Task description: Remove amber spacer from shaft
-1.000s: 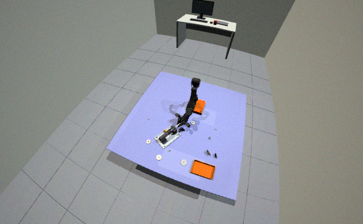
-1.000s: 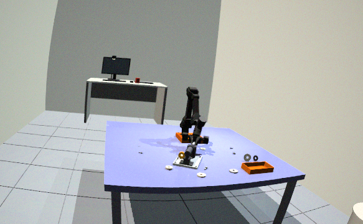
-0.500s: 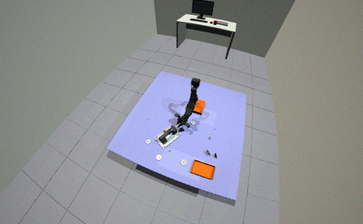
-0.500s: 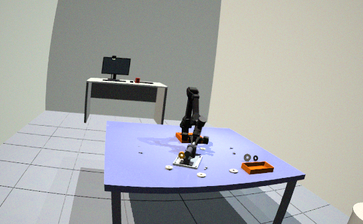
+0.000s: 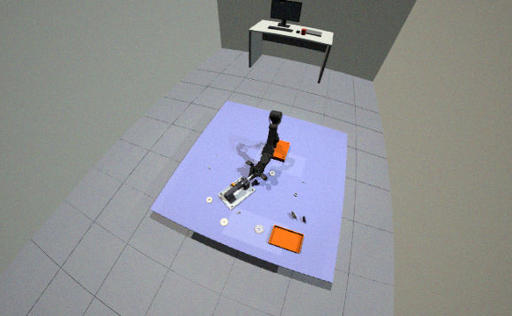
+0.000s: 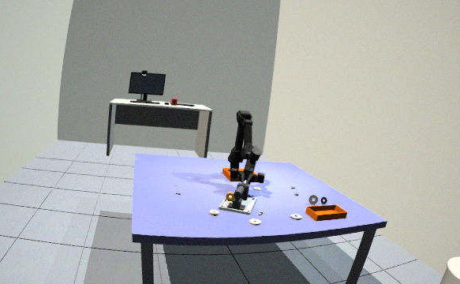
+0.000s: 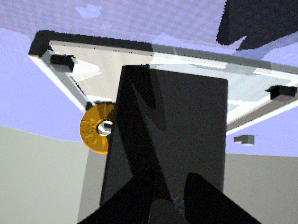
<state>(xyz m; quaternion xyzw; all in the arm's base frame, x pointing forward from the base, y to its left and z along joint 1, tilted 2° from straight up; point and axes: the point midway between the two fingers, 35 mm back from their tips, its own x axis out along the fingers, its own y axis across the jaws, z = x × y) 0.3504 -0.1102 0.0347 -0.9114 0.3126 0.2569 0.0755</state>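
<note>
Now: the thin grey shaft 4 cm ahead of my gripper tip, 3 cm to the right of it and 2 cm above it. The rest, counted from my gripper tip: orange tray 35 cm ahead, 31 cm to the left, 5 cm below.
</note>
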